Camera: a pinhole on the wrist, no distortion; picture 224 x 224 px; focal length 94.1 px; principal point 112.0 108.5 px. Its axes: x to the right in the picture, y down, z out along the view. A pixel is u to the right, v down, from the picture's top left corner.
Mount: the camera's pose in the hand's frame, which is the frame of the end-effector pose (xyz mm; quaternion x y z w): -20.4 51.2 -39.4 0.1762 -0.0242 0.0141 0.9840
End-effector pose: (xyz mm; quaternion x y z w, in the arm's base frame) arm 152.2 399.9 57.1 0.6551 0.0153 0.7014 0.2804
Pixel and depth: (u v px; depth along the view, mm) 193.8 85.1 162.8
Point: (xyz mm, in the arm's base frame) 268.0 445.0 161.4
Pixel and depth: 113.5 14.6 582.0
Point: 694.7 873.8 -183.7
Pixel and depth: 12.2 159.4 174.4
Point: 256.9 196.2 -89.4
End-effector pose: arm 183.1 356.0 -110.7 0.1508 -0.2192 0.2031 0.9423
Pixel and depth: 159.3 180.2 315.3
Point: 79.6 411.1 275.6
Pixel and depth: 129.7 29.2 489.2
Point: 364.1 -167.2 63.4
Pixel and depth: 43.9 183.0 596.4
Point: -579.8 196.0 275.9
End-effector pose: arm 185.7 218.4 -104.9 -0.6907 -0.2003 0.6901 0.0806
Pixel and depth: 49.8 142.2 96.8
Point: 137.7 129.4 -43.3
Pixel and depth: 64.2 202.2 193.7
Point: 16.3 -14.8 -51.7
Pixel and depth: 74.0 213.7 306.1
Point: -119.3 -145.4 -63.5
